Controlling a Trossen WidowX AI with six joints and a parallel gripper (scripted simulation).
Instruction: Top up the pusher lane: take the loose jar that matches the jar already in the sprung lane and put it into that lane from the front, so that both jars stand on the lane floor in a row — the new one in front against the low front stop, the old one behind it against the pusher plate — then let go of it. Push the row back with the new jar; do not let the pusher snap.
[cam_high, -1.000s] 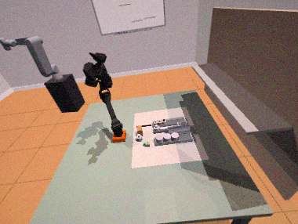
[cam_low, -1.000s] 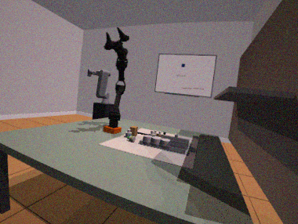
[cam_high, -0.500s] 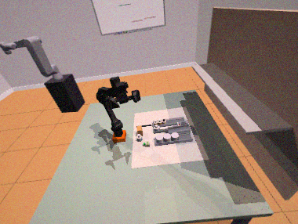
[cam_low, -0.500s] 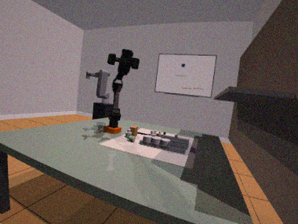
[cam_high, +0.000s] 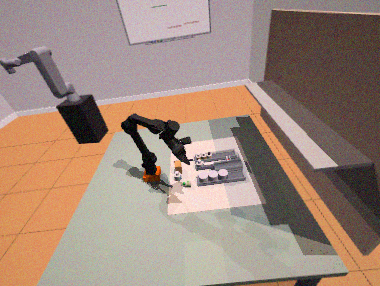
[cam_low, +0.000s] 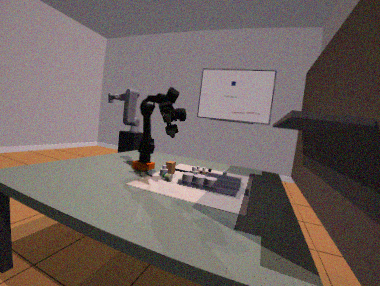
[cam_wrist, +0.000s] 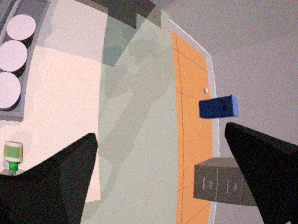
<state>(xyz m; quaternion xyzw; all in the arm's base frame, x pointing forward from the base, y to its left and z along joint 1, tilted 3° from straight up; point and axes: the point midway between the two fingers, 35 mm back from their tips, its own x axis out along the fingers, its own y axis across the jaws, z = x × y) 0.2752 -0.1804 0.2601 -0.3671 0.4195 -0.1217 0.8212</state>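
My gripper tip is 230 mm above the tan block, 220 mm to the right of it and 120 mm past it. The rest, counted from my gripper tip: grey lane rack 250 mm to the left, 250 mm below, 170 mm ahead; white mat 270 mm below, 240 mm to the left, 80 mm ahead.
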